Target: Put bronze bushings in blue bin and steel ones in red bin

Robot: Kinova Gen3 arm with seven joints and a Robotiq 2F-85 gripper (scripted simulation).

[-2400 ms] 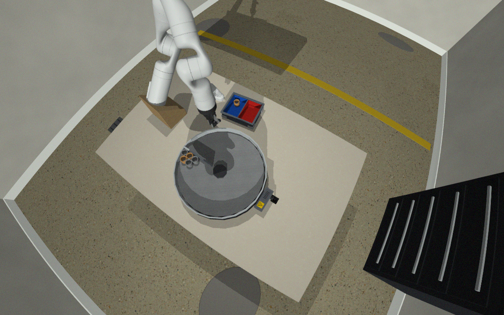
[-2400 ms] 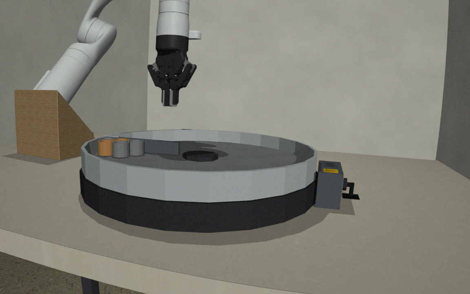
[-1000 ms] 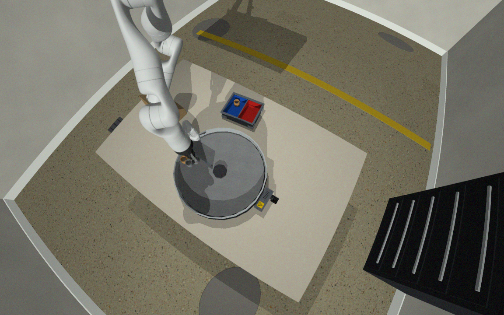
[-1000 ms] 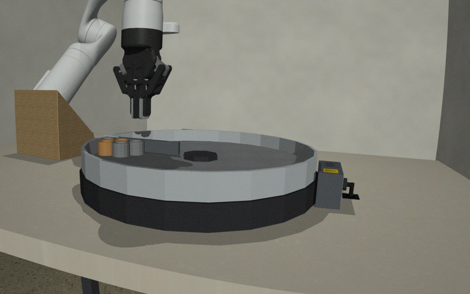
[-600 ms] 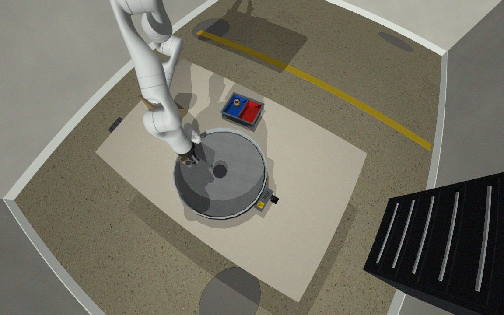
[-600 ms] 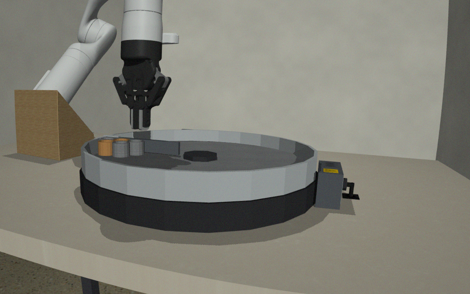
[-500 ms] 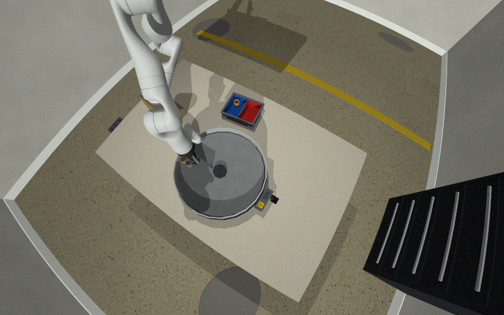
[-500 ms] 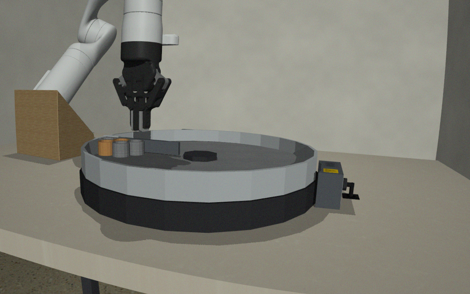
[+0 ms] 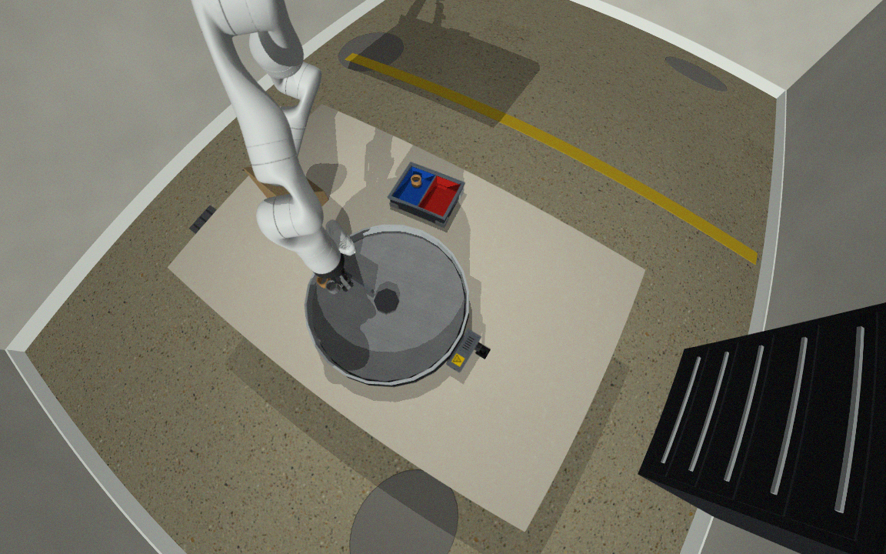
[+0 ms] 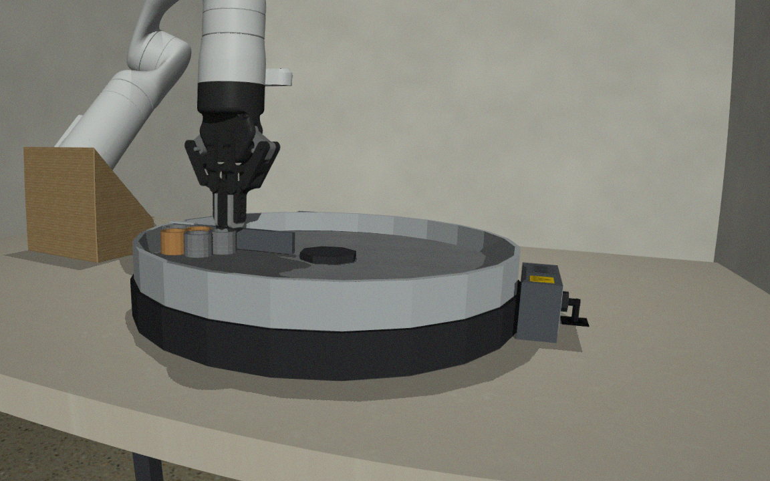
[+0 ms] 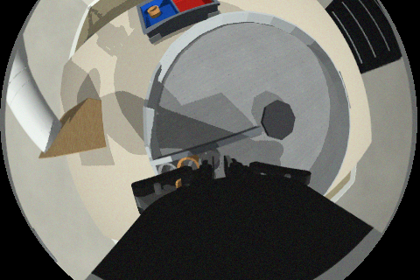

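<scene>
Now: hand 11 cm short of the grey turntable, 5 cm above it and 2 cm to the right of it.
</scene>
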